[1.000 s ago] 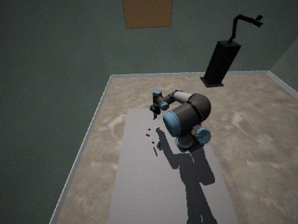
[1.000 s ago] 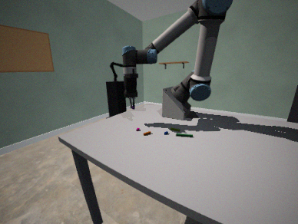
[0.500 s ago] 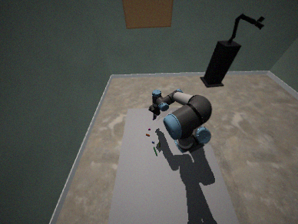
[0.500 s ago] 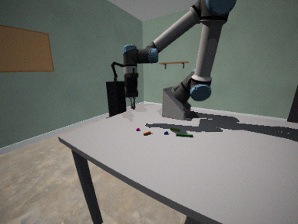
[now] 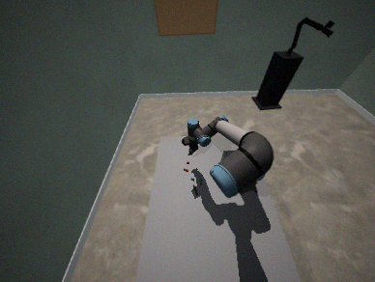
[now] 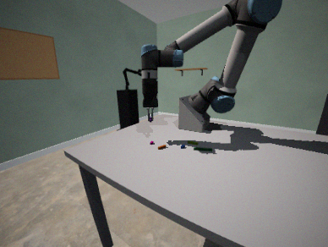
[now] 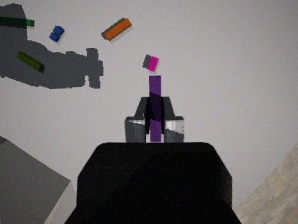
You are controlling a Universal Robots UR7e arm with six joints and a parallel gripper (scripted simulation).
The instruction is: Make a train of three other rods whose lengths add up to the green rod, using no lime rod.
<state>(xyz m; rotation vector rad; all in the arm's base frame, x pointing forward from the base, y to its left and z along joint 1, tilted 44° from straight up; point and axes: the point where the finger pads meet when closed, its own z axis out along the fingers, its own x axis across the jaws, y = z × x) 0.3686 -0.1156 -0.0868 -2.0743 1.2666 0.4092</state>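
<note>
The orange rod lies 50 mm ahead of my hand, 90 mm to the left of it and 120 mm below it. Round my hand: lime rod (50 mm behind, 200 mm to the left, 120 mm below); magenta rod (30 mm ahead, 20 mm to the left, 120 mm below); purple rod (10 mm below).
</note>
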